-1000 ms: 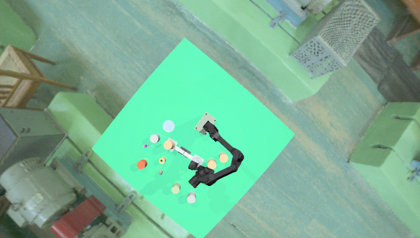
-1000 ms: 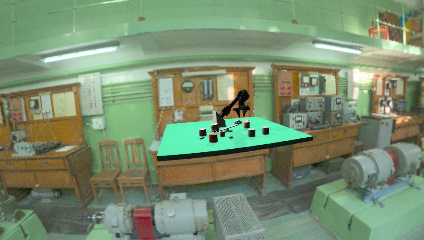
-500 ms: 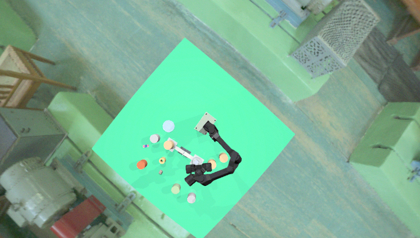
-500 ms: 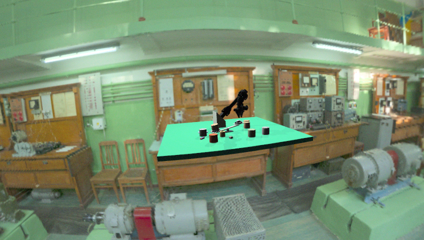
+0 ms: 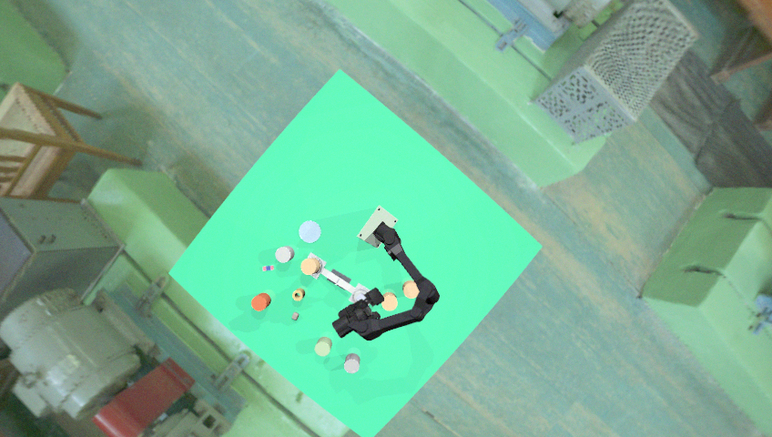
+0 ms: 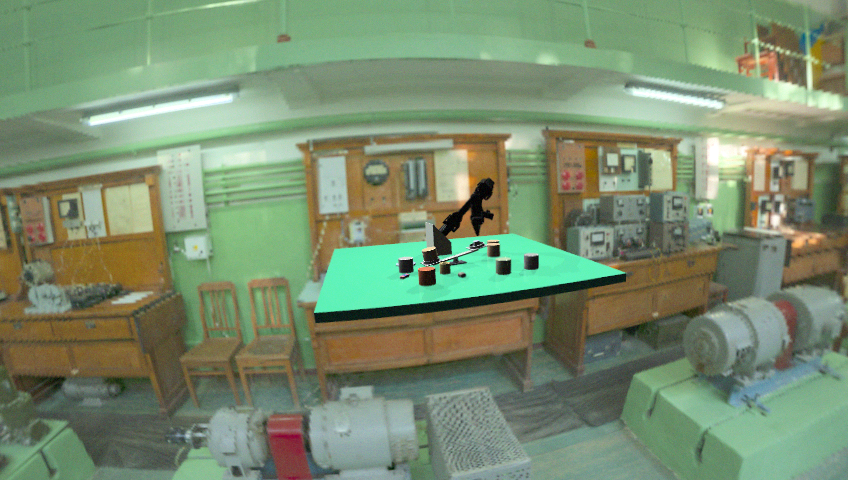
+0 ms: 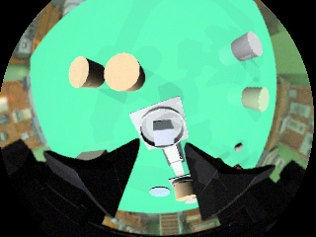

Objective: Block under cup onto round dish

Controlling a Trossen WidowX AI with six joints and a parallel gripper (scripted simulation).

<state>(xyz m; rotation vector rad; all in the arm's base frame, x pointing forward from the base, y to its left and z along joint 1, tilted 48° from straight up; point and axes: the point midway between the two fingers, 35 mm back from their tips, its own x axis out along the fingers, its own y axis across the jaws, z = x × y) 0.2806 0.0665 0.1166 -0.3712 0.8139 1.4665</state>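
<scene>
The grey block lies 10 mm to the right of my gripper tip and 40 mm below it. Also, from my gripper tip: pale green cylinder (320 mm ahead, 20 mm to the left, 90 mm below); then pale blue round dish (60 mm behind, 370 mm to the right, 130 mm below); then yellow ring (190 mm ahead, 220 mm to the right, 110 mm below).
</scene>
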